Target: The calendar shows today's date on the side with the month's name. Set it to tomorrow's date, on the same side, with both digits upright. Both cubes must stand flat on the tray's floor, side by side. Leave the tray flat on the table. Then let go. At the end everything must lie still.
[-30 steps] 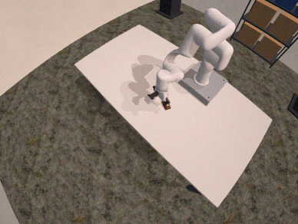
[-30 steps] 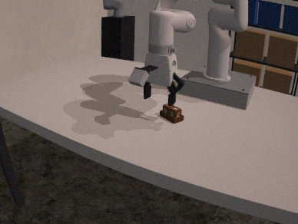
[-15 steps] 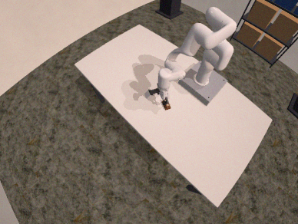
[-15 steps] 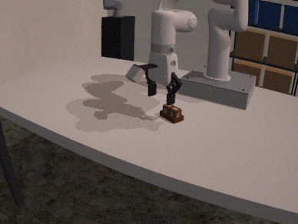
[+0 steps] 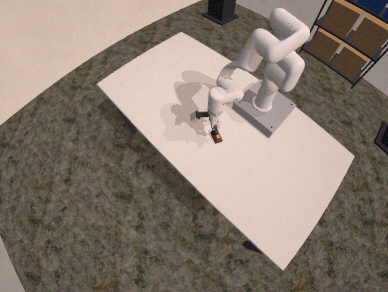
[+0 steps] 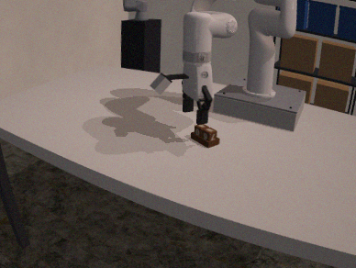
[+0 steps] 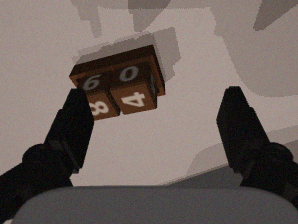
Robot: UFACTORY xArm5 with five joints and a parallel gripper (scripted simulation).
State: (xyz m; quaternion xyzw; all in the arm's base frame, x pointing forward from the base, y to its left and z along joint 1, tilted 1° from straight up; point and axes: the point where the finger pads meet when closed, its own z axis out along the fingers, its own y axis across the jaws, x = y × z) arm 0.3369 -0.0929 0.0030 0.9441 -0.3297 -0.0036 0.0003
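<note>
The brown wooden cube is 50 mm below my hand and 20 mm to the left of it. From my hand the other things lie so: tray 60 mm below, 40 mm to the left.
</note>
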